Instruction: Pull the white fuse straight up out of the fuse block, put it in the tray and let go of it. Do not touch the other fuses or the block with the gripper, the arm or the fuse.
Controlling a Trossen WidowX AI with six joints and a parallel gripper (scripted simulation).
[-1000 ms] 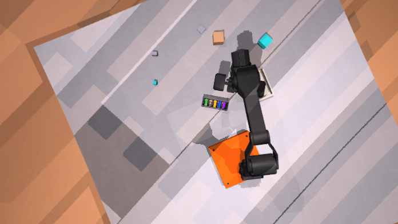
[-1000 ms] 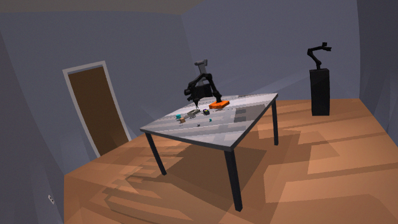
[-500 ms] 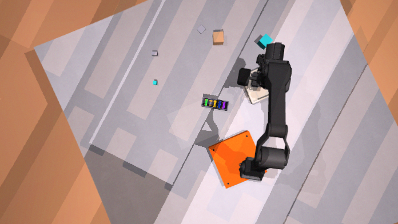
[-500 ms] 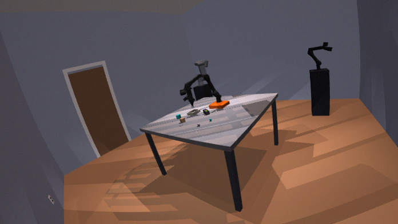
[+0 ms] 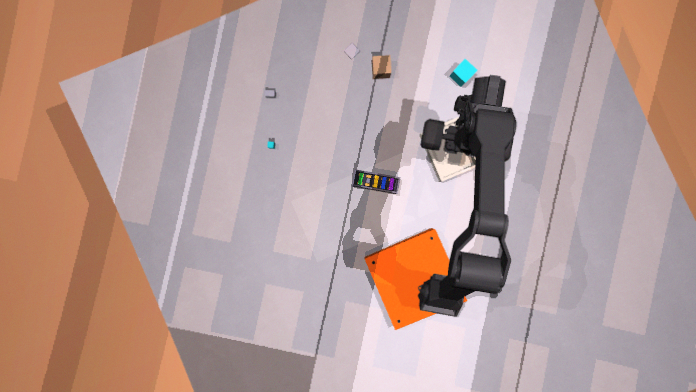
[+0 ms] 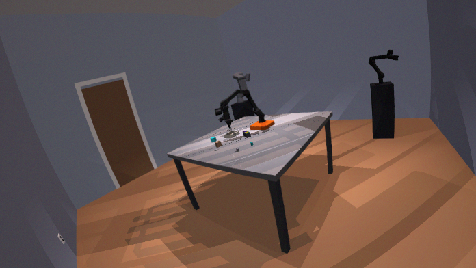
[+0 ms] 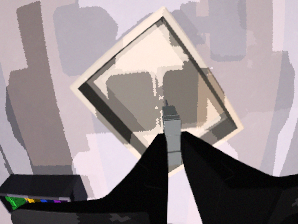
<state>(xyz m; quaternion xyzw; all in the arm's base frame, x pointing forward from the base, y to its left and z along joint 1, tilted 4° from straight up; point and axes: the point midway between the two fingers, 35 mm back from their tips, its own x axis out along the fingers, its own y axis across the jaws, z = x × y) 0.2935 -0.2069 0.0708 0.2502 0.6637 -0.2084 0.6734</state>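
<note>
Right now my gripper tip is 1 cm above the white fuse. Also, from my gripper tip: teal cube (15 cm ahead, 11 cm to the right, 6 cm below); then cream tray (8 cm below); then tan cube (26 cm ahead, 6 cm to the left, 6 cm below).
</note>
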